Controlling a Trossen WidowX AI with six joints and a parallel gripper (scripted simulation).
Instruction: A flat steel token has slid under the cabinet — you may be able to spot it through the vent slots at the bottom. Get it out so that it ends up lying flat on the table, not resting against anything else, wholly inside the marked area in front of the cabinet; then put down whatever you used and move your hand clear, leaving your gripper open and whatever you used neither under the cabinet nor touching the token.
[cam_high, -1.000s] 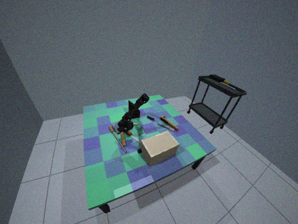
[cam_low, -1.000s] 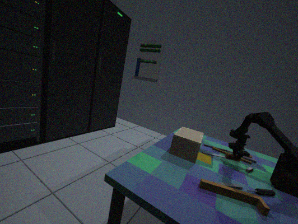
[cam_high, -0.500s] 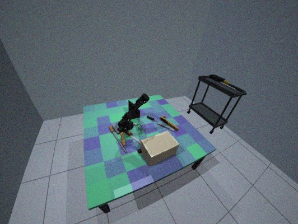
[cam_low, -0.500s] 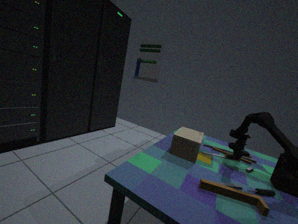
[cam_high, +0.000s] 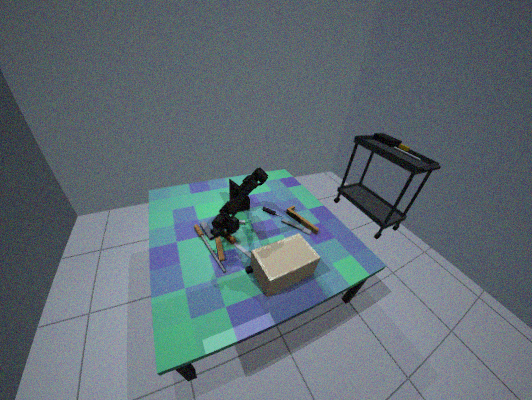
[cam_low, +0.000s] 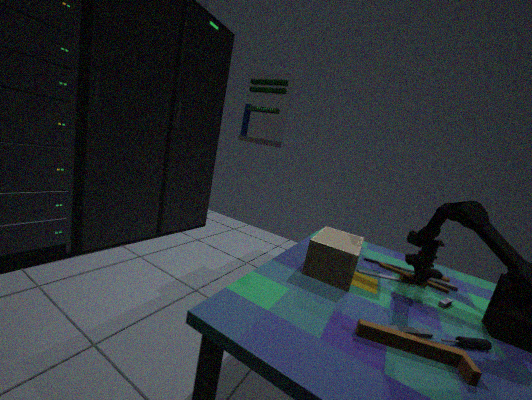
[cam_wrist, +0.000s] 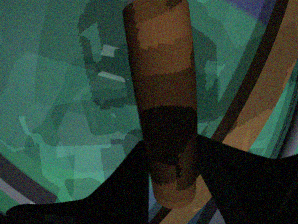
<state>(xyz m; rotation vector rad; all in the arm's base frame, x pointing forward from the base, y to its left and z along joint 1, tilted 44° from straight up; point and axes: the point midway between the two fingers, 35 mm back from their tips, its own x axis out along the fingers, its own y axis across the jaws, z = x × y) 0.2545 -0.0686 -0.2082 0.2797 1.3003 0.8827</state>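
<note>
Right now my gripper tip is 2 cm short of the wooden stick and 6 cm to the left of it. The rest, counted from my gripper tip: yellow marked patch: 21 cm ahead, 20 cm to the left, 1 cm below; then flat grey bar: 9 cm behind, 10 cm to the right; then short grey piece: 9 cm behind, 12 cm to the left.
</note>
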